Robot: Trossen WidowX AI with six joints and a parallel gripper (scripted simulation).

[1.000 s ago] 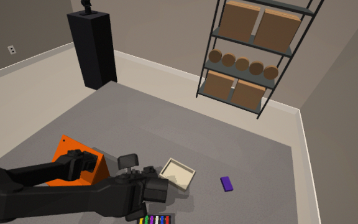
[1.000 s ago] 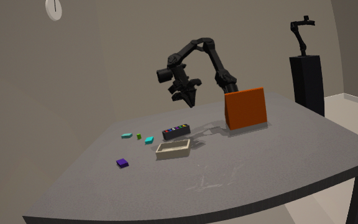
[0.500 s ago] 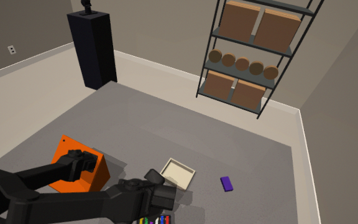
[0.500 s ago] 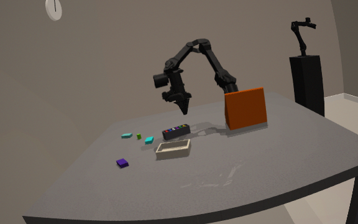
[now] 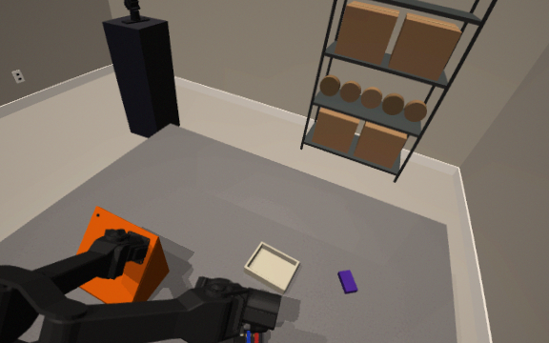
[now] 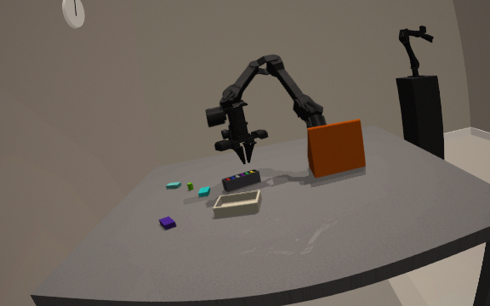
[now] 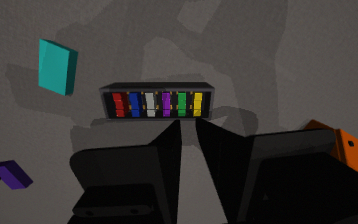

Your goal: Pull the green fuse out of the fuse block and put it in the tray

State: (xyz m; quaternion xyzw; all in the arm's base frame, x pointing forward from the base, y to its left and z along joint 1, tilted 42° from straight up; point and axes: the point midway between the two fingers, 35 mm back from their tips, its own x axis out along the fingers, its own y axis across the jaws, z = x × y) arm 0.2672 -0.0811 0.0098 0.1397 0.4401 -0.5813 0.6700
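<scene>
The green fuse is 50 mm below my gripper tip. From my gripper tip the other things lie so: beige tray (220 mm to the left, 70 mm below, 50 mm ahead).
</scene>
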